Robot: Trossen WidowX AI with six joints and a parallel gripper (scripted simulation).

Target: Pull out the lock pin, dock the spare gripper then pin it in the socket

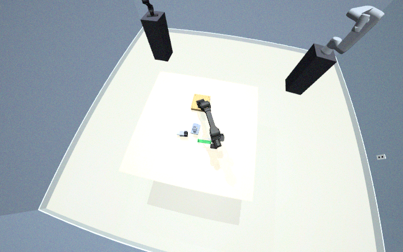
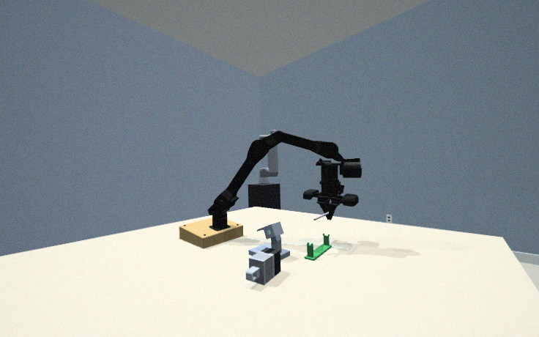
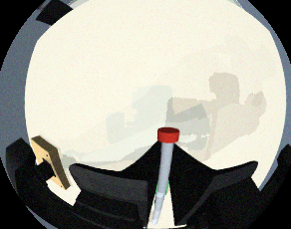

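Right now my gripper tip is 100 mm to the left of the green cradle, 60 mm above it and 20 mm short of it. Also, from my gripper tip: grey mount 220 mm to the right, 80 mm behind, 30 mm below; spare gripper 340 mm to the right, 60 mm below.
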